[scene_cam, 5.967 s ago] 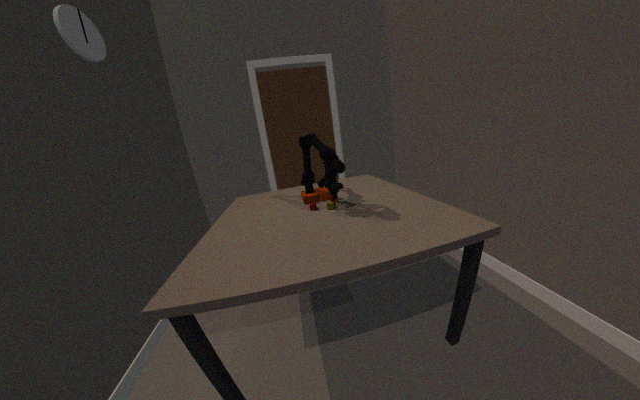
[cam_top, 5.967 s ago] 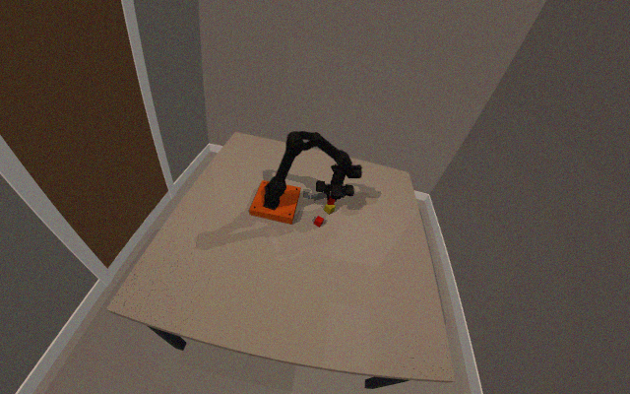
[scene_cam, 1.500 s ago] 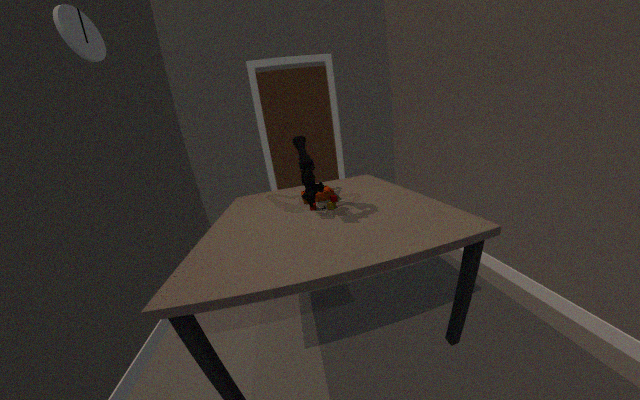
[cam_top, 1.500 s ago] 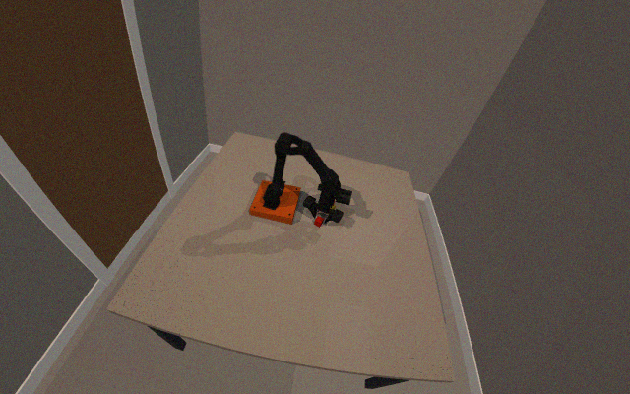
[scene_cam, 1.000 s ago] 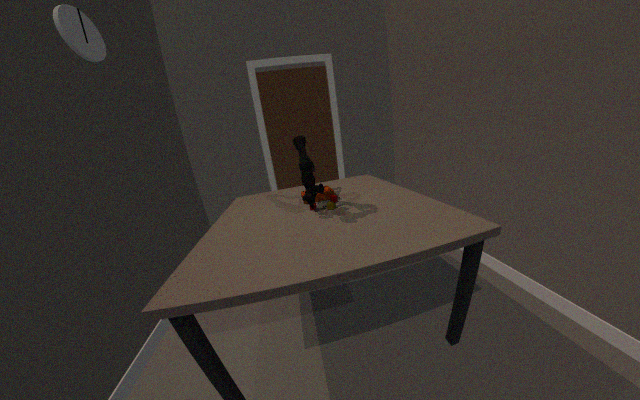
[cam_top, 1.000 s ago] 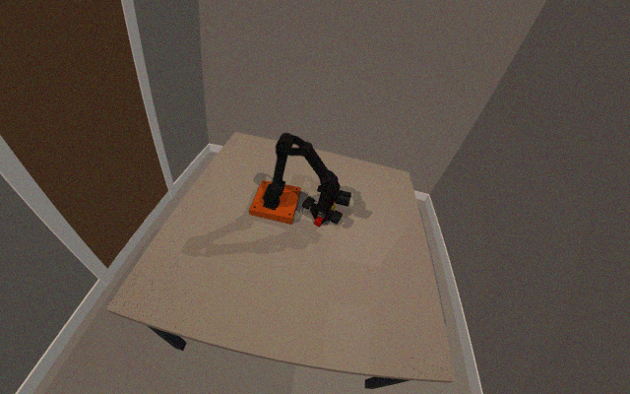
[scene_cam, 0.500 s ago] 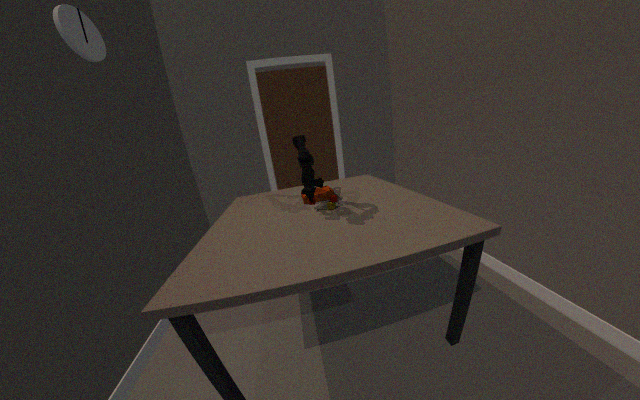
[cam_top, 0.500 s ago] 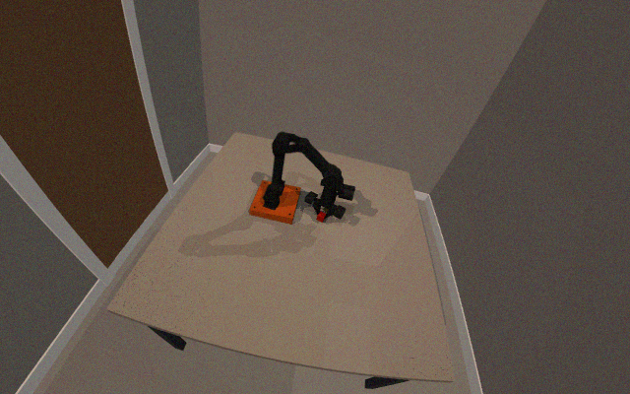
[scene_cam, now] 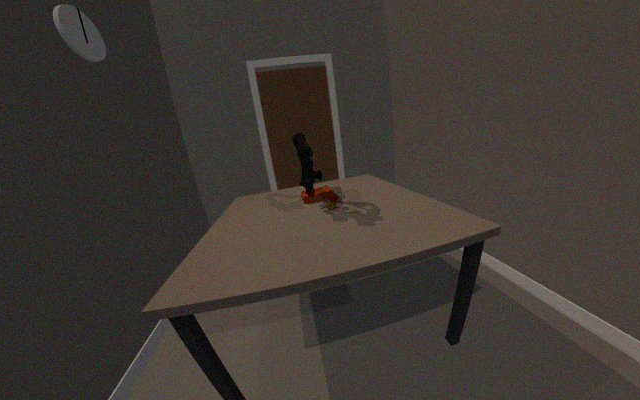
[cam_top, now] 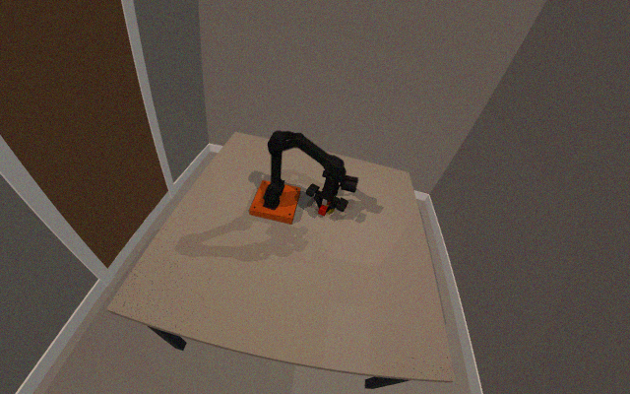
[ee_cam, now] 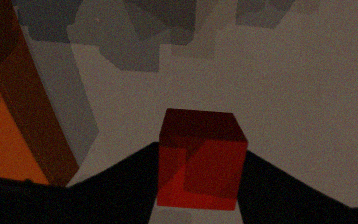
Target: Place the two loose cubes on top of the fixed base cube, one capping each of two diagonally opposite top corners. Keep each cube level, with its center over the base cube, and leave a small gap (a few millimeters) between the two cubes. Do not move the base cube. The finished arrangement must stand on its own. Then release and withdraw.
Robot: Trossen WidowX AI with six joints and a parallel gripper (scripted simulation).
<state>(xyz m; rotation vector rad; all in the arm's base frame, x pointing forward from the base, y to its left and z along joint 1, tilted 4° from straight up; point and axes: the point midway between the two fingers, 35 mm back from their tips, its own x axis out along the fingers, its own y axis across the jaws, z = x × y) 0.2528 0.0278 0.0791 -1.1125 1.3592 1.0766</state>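
The red cube lies 130 mm to the left of my gripper tip, 40 mm below it and 20 mm ahead of it. Also, from my gripper tip: yellow base cube 110 mm to the left, 80 mm below, 20 mm ahead.
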